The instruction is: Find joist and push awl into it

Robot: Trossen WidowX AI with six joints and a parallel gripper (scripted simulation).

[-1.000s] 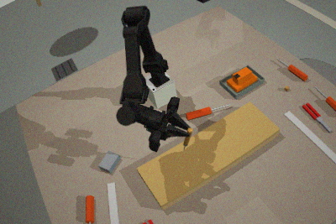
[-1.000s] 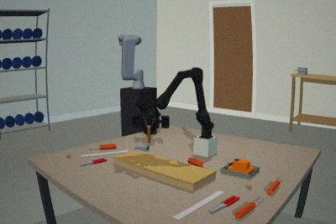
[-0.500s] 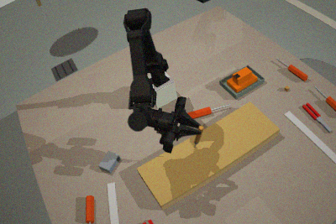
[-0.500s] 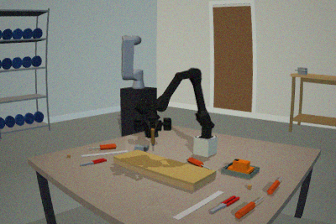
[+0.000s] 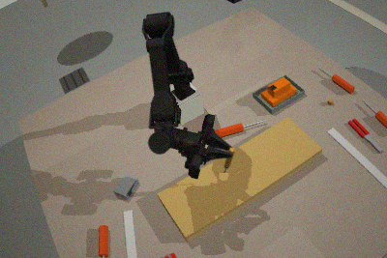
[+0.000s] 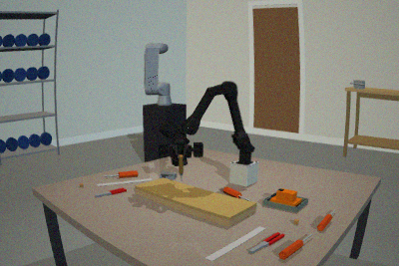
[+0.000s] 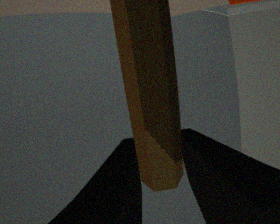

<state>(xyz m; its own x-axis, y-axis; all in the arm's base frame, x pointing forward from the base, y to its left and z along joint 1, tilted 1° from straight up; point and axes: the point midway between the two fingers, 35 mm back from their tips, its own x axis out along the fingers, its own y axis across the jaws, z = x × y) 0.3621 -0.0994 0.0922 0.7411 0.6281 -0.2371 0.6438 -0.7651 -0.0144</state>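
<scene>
My gripper tip is now 60 mm above the awl, 20 mm past it and 10 mm to the left of it. From my gripper tip the other things lie so: orange stud finder 370 mm to the left, 210 mm behind, 140 mm below; then grey-green tray 380 mm to the left, 210 mm behind, 180 mm below; then grey block 280 mm to the right, 240 mm behind, 180 mm below.
</scene>
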